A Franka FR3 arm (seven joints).
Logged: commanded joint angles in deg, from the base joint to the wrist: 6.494 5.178 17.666 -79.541 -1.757 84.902 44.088; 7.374 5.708 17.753 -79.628 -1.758 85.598 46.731; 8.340 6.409 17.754 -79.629 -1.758 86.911 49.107; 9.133 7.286 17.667 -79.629 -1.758 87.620 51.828; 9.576 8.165 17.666 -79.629 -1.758 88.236 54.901; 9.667 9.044 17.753 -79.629 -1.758 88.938 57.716; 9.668 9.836 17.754 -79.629 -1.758 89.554 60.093; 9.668 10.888 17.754 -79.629 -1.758 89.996 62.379; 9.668 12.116 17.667 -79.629 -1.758 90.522 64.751; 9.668 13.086 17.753 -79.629 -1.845 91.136 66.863; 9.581 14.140 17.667 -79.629 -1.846 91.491 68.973; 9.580 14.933 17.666 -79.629 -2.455 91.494 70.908; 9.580 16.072 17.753 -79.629 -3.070 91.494 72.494; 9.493 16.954 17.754 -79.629 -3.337 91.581 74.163; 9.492 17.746 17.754 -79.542 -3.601 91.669 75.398; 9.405 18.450 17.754 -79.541 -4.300 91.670 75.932; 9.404 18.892 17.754 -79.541 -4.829 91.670 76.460; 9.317 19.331 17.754 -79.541 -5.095 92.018 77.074; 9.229 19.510 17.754 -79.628 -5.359 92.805 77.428; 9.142 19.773 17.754 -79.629 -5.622 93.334 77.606
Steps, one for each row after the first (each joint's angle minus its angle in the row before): 0.880 0.530 0.087 -0.087 -0.001 0.696 2.643; 0.966 0.701 0.001 -0.001 0.000 1.313 2.376; 0.793 0.877 -0.087 0.000 0.000 0.709 2.721; 0.443 0.879 -0.001 0.000 0.000 0.616 3.073; 0.091 0.879 0.087 0.000 0.000 0.702 2.815; 0.001 0.792 0.001 0.000 0.000 0.616 2.377; 0.000 1.052 0.000 0.000 0.000 0.442 2.286; 0.000 1.228 -0.087 0.000 0.000 0.526 2.372; 0.000 0.970 0.086 0.000 -0.087 0.614 2.112; -0.087 1.054 -0.086 0.000 -0.001 0.355 2.110; -0.001 0.793 -0.001 0.000 -0.609 0.003 1.935; 0.000 1.139 0.087 0.000 -0.615 0.000 1.586; -0.087 0.882 0.001 0.000 -0.267 0.087 1.669; -0.001 0.792 0.000 0.087 -0.264 0.088 1.235; -0.087 0.704 0.000 0.001 -0.699 0.001 0.534; -0.001 0.442 0.000 0.000 -0.529 0.000 0.528; -0.087 0.439 0.000 0.000 -0.266 0.348 0.614; -0.088 0.179 0.000 -0.087 -0.264 0.787 0.354; -0.087 0.263 0.000 -0.001 -0.263 0.529 0.178
